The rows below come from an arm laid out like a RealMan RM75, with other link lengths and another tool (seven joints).
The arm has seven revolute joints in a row. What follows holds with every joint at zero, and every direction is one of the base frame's. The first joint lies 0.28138 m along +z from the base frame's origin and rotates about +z. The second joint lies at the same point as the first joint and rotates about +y. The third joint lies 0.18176 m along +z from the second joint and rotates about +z. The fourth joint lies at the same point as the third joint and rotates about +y. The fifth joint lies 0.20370 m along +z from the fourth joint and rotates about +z. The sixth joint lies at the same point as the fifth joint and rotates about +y. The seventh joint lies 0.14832 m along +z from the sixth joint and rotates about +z. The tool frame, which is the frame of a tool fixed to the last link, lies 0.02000 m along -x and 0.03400 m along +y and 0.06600 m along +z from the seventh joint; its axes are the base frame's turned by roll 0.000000, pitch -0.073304 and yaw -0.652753 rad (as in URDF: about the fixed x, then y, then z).
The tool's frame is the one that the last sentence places.
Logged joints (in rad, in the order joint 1, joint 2, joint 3, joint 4, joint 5, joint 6, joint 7), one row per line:
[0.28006 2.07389 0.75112 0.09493 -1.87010 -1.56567 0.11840]
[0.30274 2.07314 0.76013 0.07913 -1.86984 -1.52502 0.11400]
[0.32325 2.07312 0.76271 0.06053 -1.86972 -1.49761 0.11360]
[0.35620 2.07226 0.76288 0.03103 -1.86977 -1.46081 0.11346]
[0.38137 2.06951 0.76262 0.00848 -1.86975 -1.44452 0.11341]
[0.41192 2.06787 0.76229 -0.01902 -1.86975 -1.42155 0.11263]
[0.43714 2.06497 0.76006 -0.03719 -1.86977 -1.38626 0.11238]
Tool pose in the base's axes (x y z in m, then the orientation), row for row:
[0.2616 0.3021 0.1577 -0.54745 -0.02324 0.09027 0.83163]
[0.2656 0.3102 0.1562 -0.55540 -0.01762 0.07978 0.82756]
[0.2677 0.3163 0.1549 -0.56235 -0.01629 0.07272 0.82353]
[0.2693 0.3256 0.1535 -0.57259 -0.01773 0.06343 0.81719]
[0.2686 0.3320 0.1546 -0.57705 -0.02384 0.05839 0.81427]
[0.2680 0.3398 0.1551 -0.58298 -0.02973 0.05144 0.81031]
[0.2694 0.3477 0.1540 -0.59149 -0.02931 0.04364 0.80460]
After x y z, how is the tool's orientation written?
As a quaternion, x y z w.
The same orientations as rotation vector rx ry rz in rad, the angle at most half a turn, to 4 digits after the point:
[-1.1608 -0.0493 0.1914]
[-1.1794 -0.0374 0.1694]
[-1.1959 -0.0346 0.1546]
[-1.2205 -0.0378 0.1352]
[-1.2313 -0.0509 0.1246]
[-1.2458 -0.0635 0.1099]
[-1.2666 -0.0628 0.0934]

